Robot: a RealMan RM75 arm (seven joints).
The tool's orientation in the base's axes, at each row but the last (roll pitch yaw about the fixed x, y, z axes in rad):
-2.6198, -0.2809, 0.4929
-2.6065, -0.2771, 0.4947
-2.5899, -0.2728, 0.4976
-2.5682, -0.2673, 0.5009
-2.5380, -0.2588, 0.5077
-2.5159, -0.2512, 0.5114
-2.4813, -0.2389, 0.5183
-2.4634, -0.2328, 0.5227
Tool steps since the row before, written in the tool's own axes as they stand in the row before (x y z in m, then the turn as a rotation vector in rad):
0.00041, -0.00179, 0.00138, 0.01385, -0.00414, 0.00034
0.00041, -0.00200, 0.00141, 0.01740, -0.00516, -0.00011
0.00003, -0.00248, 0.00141, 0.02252, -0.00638, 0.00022
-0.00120, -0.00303, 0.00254, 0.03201, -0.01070, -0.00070
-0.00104, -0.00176, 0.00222, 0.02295, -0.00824, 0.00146
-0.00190, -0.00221, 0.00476, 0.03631, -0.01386, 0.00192
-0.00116, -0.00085, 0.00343, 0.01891, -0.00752, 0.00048
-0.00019, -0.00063, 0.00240, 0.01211, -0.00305, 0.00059
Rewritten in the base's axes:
-0.00064, 0.00220, -0.00018, 0.00951, 0.00938, 0.00554
-0.00076, 0.00236, -0.00007, 0.01199, 0.01145, 0.00738
-0.00136, 0.00251, 0.00010, 0.01566, 0.01482, 0.00911
-0.00279, 0.00295, -0.00079, 0.02147, 0.02157, 0.01462
-0.00201, 0.00198, -0.00107, 0.01491, 0.01701, 0.00923
-0.00329, 0.00340, -0.00296, 0.02320, 0.02719, 0.01538
-0.00190, 0.00211, -0.00240, 0.01200, 0.01402, 0.00859
-0.00086, 0.00181, -0.00148, 0.00855, 0.00809, 0.00421

